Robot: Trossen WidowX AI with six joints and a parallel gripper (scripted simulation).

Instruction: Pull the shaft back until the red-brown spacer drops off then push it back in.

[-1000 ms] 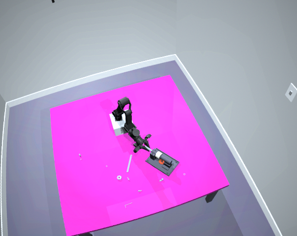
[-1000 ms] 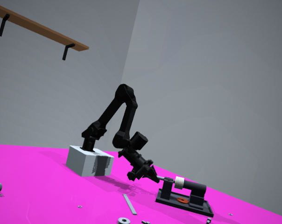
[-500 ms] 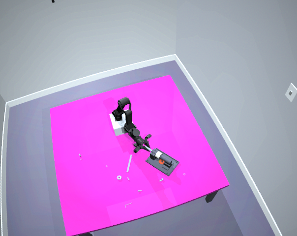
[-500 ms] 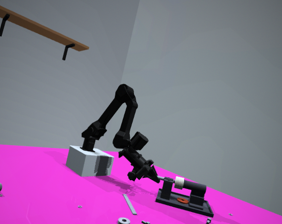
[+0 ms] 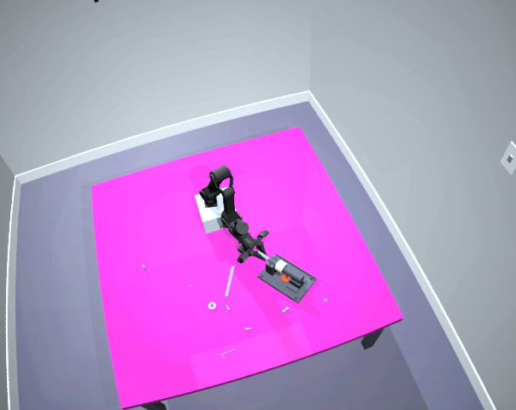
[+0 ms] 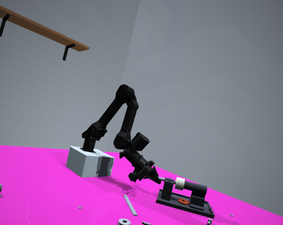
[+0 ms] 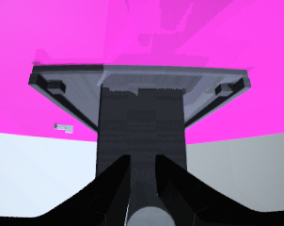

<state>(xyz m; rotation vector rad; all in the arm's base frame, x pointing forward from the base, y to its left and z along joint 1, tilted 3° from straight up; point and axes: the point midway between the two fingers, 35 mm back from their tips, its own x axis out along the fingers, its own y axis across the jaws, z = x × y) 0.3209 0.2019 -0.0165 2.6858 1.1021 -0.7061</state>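
The white spacer lies 60 mm ahead of my gripper tip, 60 mm to the left of it and 20 mm above it. Round my gripper tip: grey flat bar 50 mm ahead, 180 mm to the right, 60 mm below; grey shaft 20 mm ahead, 20 mm to the left, 20 mm above; red-brown spacer 80 mm ahead, 80 mm to the left, 50 mm below.
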